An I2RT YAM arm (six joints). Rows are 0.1 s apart.
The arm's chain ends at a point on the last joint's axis. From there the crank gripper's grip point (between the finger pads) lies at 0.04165 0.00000 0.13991 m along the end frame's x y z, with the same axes.
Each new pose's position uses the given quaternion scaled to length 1; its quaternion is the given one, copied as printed.
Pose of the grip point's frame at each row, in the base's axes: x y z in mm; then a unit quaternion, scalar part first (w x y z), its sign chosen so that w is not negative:
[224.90, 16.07, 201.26, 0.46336, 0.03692, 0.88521, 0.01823]
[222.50, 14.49, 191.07, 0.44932, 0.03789, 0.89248, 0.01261]
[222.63, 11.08, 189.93, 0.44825, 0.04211, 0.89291, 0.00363]
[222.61, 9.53, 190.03, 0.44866, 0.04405, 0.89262, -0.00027]
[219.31, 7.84, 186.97, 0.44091, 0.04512, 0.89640, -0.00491]
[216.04, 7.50, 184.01, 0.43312, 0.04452, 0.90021, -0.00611]
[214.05, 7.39, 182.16, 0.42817, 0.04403, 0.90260, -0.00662]
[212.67, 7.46, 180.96, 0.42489, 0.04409, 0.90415, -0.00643]
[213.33, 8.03, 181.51, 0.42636, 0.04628, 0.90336, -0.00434]
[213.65, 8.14, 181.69, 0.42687, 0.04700, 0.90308, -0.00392]
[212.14, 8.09, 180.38, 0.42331, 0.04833, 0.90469, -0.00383]
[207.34, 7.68, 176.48, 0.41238, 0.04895, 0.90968, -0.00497]
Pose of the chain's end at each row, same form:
[133.59, 12.92, 315.11, 0.46336, 0.03692, 0.88521, 0.01823]
[134.87, 12.82, 307.81, 0.44932, 0.03789, 0.89248, 0.01261]
[135.36, 12.19, 306.94, 0.44825, 0.04211, 0.89291, 0.00363]
[135.27, 11.86, 306.97, 0.44866, 0.04405, 0.89262, -0.00027]
[134.06, 11.45, 305.42, 0.44091, 0.04512, 0.89640, -0.00491]
[132.87, 11.32, 303.92, 0.43312, 0.04452, 0.90021, -0.00611]
[132.21, 11.26, 302.98, 0.42817, 0.04403, 0.90260, -0.00662]
[131.70, 11.24, 302.37, 0.42489, 0.04409, 0.90415, -0.00643]
[131.94, 11.32, 302.65, 0.42636, 0.04628, 0.90336, -0.00434]
[132.12, 11.35, 302.73, 0.42687, 0.04700, 0.90308, -0.00392]
[131.56, 11.28, 302.06, 0.42331, 0.04833, 0.90469, -0.00383]
[129.72, 11.06, 300.07, 0.41238, 0.04895, 0.90968, -0.00497]

